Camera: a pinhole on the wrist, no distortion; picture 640 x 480 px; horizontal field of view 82.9 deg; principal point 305.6 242.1 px. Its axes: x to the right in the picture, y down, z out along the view. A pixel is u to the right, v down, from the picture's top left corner.
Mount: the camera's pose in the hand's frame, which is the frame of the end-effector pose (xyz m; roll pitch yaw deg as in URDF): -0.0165 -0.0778 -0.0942 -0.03 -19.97 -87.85
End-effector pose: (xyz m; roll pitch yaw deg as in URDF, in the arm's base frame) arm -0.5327 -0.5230 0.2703 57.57 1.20 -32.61
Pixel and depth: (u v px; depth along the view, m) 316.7 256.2 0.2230
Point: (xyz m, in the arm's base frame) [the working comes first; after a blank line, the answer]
In the camera's frame: 0.0068 0.0087 0.2230

-0.5962 -0.6053 0.3271
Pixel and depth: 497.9 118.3 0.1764
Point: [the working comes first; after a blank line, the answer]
In the camera's frame: 0.0936 -0.0603 0.1764

-0.6753 -0.6042 0.2365
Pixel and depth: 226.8 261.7 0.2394
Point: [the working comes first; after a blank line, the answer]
In the camera's frame: -0.0521 0.0130 0.2394

-0.5739 -0.5760 0.3760
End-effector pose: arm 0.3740 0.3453 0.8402 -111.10 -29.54 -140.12
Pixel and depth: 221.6 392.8 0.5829
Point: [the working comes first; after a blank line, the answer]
In the camera's frame: -0.1351 0.2424 0.5829

0.2693 -0.1168 0.6093
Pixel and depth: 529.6 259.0 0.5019
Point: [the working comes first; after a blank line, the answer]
In the camera's frame: 0.3103 0.0234 0.5019

0.7046 -0.0587 0.8545
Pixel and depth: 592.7 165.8 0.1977
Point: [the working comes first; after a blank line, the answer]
In the camera's frame: 0.1567 -0.0416 0.1977

0.5706 0.2585 0.8967
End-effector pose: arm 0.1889 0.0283 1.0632 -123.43 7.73 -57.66
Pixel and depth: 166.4 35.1 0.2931
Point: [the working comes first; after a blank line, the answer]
In the camera's frame: -0.1126 -0.1674 0.2931

0.1186 0.2370 0.9103
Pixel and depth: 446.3 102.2 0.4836
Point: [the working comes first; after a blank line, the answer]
In the camera's frame: 0.1878 -0.1867 0.4836

0.4146 0.4331 0.9381
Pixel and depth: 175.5 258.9 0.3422
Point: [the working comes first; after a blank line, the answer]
In the camera's frame: -0.1229 0.0159 0.3422

0.2260 0.0994 0.8350
